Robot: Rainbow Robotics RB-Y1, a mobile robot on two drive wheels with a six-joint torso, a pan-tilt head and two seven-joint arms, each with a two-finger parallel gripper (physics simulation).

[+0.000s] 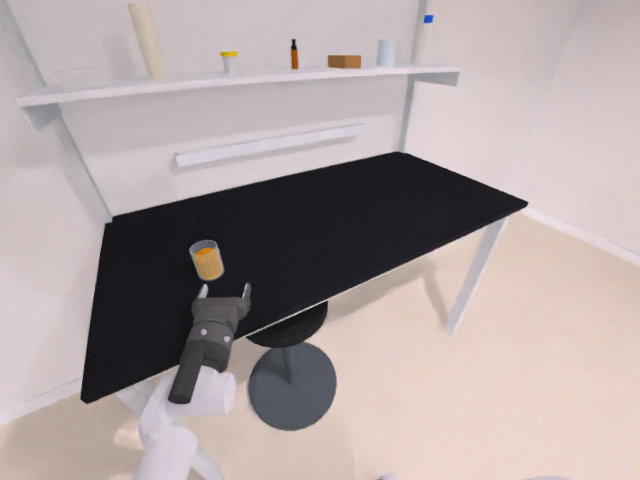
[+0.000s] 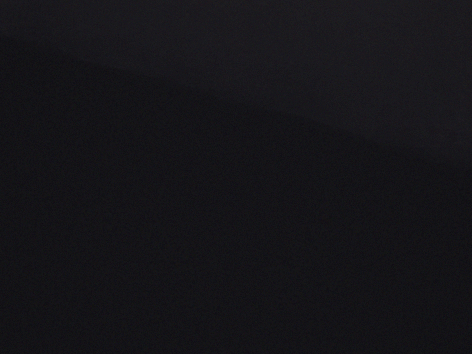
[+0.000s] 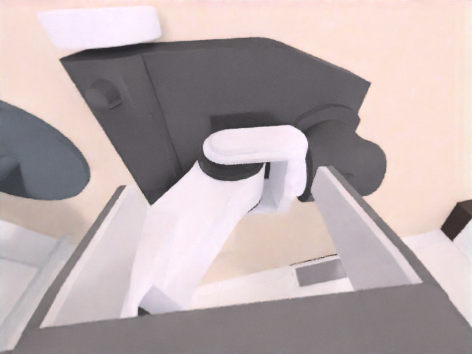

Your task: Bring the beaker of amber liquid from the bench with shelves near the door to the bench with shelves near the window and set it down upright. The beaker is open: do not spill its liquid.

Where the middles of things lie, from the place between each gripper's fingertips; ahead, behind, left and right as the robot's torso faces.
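Clear beaker of amber liquid (image 1: 205, 254): 100 mm ahead of my left hand, 70 mm to the left of it, 10 mm above it. Clear beaker of amber liquid: 470 mm to the left of my right hand, 670 mm ahead of it, 450 mm above it.
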